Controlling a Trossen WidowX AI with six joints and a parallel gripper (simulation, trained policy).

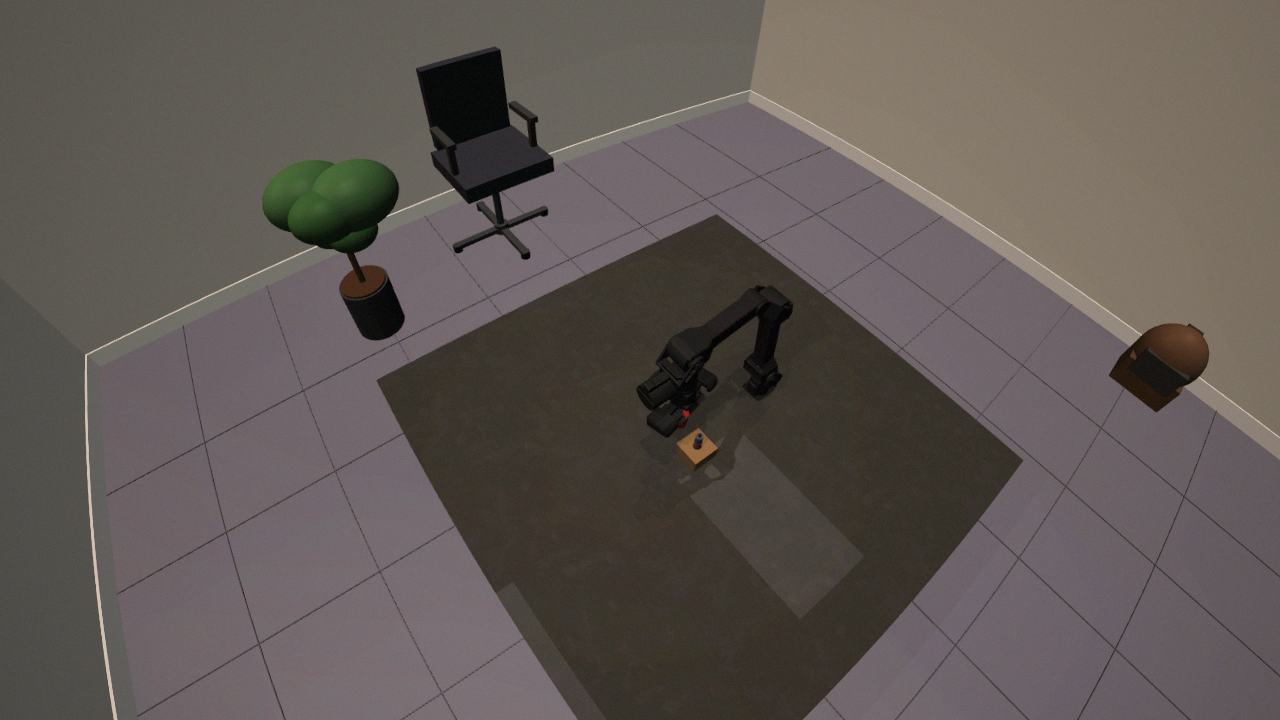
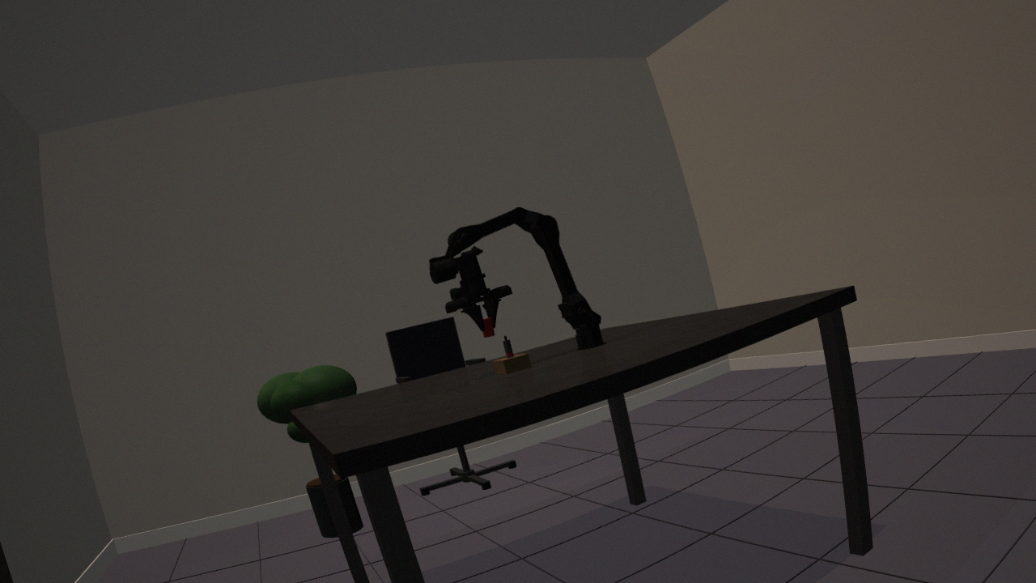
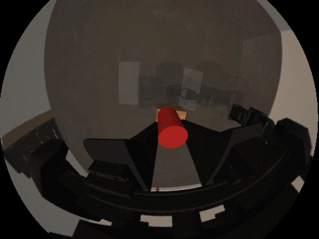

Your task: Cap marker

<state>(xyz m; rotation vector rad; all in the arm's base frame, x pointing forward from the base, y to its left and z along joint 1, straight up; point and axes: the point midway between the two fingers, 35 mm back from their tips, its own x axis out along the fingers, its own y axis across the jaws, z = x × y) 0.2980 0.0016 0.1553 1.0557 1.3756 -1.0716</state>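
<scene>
Now: the tan holder block 10 cm below my gripper tip, 4 cm to the left of it and 2 cm behind it. Round my gripper tip: red cap 1 cm above.
</scene>
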